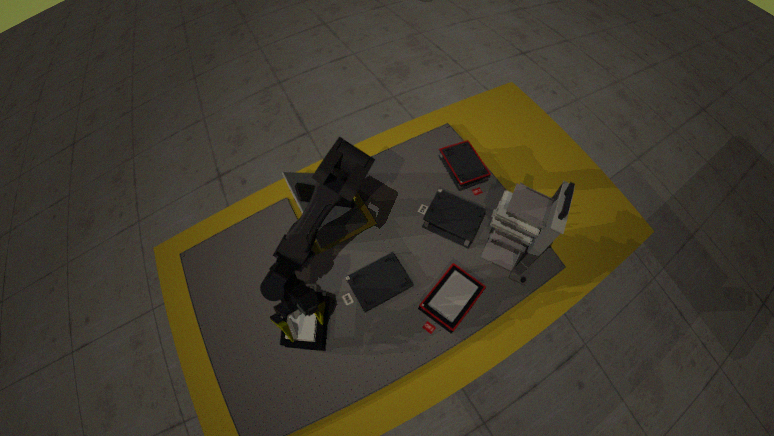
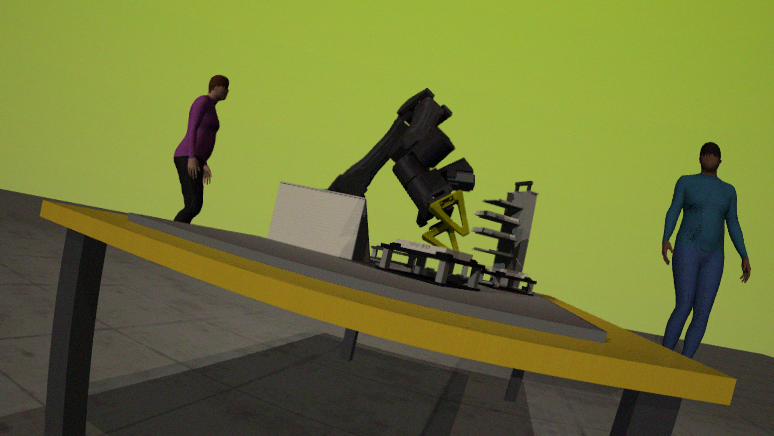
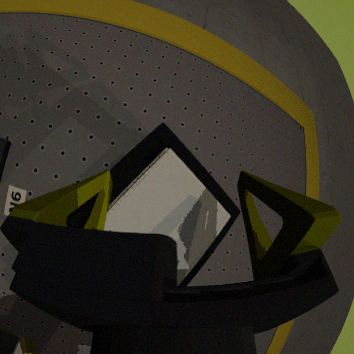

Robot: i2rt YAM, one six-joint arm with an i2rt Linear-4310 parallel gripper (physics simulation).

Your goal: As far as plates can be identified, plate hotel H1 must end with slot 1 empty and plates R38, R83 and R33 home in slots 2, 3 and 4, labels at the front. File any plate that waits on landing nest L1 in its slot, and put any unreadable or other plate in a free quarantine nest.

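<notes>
A pale plate lies flat on a black nest; its nest label does not show, and the print on the plate's edge is too small to read. My gripper is open and empty above this plate, turned at an angle to its edges. The plate hotel stands upright at the right. Pale plates seem to lie on its two middle shelves; the top shelf and lowest shelf look bare. Plate names are unreadable.
A red-rimmed nest bears a pale plate. Another red-rimmed nest and two dark nests look bare. A label reads N6. The white base box stands behind. Two people are beyond the table.
</notes>
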